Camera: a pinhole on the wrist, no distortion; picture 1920 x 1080 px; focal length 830.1 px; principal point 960.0 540.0 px. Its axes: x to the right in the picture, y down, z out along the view. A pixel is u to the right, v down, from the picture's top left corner.
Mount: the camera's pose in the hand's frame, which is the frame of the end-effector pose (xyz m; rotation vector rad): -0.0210 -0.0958 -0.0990 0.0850 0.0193 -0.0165
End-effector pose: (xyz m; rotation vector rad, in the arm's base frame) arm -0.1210 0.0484 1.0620 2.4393 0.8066 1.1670
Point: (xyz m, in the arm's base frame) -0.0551 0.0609 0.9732
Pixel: 972.8 881.3
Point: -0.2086 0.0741 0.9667
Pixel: 314.1 570.2
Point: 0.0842 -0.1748 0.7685
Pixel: 569.4 987.7
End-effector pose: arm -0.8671 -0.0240 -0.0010 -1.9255 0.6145 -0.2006
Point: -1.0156 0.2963 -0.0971
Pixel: 281.7 937.5
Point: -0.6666 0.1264 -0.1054
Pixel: 1258.2 802.9
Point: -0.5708 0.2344 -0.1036
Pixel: 1220.9 633.0
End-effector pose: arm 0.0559 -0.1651 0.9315 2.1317 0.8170 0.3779
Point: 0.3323 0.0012 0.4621
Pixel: 1560.8 210.9
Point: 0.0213 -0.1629 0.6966
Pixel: 944.2 250.9
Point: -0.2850 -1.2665 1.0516
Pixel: outside the picture
